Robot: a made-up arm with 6 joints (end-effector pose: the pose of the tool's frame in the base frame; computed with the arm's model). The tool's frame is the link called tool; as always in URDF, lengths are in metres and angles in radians.
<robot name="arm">
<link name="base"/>
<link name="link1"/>
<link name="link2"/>
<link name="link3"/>
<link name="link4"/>
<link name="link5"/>
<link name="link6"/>
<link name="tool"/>
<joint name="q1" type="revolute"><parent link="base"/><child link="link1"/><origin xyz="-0.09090 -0.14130 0.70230"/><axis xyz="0 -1 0"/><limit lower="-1.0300" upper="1.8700" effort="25" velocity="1.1"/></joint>
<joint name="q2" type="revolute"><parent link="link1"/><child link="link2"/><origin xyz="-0.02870 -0.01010 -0.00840"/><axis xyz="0 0 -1"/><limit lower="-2.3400" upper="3.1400" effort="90" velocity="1"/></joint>
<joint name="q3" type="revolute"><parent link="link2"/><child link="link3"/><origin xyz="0.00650 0.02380 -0.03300"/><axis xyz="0.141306 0.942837 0.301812"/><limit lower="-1.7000" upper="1.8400" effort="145" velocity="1.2"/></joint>
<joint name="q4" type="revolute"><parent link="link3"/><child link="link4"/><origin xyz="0.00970 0.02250 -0.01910"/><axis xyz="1 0 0"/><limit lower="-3.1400" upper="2.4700" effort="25" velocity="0.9"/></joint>
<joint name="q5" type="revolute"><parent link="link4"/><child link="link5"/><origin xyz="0.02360 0.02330 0.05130"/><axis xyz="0 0 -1"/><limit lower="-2.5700" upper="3.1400" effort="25" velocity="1.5"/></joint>
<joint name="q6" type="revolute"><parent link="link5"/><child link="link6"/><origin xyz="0.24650 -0.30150 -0.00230"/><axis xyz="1 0 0"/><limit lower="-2.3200" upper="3.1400" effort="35" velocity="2.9"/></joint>
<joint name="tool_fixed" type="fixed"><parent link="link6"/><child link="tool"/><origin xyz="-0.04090 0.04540 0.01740"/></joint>
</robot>
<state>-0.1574 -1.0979 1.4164 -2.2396 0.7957 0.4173</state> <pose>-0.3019 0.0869 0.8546 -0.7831 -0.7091 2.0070</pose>
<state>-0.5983 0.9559 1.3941 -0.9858 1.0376 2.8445</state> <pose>0.0015 -0.4455 0.7964 1.3384 -0.3744 -1.6326</pose>
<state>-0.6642 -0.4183 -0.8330 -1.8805 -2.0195 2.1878</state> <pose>0.1548 -0.0755 0.3446 0.1960 1.7268 -0.7129</pose>
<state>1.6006 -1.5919 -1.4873 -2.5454 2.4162 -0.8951</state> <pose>0.2560 -0.1116 0.6688 -2.3956 0.5836 1.0337</pose>
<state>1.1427 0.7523 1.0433 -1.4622 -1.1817 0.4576</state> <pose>0.3180 -0.0136 0.7266 -0.3999 0.5406 0.7831</pose>
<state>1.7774 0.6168 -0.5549 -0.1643 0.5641 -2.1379</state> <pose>-0.0670 -0.3705 0.4743 -0.1103 0.1854 -2.1231</pose>
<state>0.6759 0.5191 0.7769 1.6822 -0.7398 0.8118</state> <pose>0.2897 -0.2206 0.5544 2.6047 -0.7712 0.7650</pose>
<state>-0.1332 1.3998 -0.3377 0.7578 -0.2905 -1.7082</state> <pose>-0.2056 -0.5064 0.6331 -1.3216 0.3695 -1.2883</pose>
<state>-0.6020 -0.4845 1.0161 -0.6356 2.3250 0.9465</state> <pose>-0.1219 -0.1880 1.0282 -0.3049 -0.1804 -0.7380</pose>
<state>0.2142 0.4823 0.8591 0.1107 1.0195 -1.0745</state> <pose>-0.2441 -0.3673 0.6068 -0.7731 1.2545 -0.6523</pose>
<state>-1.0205 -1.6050 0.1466 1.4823 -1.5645 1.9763</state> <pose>-0.0096 0.2524 0.7973 -1.0802 -0.6378 -0.2168</pose>
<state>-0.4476 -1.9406 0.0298 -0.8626 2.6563 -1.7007</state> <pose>-0.2460 -0.4750 0.5655 -1.2102 0.4209 -0.7202</pose>
